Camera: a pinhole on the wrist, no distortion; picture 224 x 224 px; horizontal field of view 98.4 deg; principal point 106.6 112.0 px. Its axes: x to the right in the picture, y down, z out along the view. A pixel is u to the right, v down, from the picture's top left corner.
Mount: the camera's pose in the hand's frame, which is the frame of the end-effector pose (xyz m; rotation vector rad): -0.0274 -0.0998 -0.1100 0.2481 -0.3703 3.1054
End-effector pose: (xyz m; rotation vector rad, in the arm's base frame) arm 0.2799 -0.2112 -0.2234 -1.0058 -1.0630 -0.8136
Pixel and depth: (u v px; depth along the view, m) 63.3 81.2 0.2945
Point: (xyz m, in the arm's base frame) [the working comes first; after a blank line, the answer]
In the camera's frame: -0.1319 -0.0938 0.2945

0.2023 -0.0835 -0.0327
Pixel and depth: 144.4 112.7 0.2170
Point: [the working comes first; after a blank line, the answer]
In the camera's frame: 0.0848 0.0016 0.2170

0.0841 -0.1544 -0.2403
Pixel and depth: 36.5 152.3 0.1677
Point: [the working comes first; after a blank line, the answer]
In the camera's frame: -0.1216 0.0699 0.1677

0.1241 -0.2740 -0.0564
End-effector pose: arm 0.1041 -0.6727 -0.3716 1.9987 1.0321 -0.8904
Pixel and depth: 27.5 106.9 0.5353
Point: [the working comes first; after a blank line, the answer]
In the camera's frame: -0.4380 -0.0282 0.5353

0.0715 -0.6877 -0.9972
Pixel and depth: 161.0 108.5 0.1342
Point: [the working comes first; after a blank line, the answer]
In the camera's frame: 0.0755 -0.0049 0.1342

-0.0495 -0.6739 -0.3566
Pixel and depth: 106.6 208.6 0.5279
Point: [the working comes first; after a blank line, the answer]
In the camera's frame: 0.0000 0.5275 0.5279

-0.5785 -0.5635 -0.7466
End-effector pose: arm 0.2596 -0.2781 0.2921 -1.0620 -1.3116 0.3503
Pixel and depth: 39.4 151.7 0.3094
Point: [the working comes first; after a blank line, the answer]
In the camera's frame: -0.2151 0.1271 0.3094

0.1153 -0.2049 0.6495
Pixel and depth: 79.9 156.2 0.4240
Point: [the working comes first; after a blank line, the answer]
In the camera's frame: -0.1171 0.1939 0.4240

-0.0376 -0.2652 0.6625
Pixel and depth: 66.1 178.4 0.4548
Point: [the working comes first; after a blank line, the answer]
In the camera's frame: -0.1905 0.3124 0.4548

-0.0489 -0.2765 0.8044
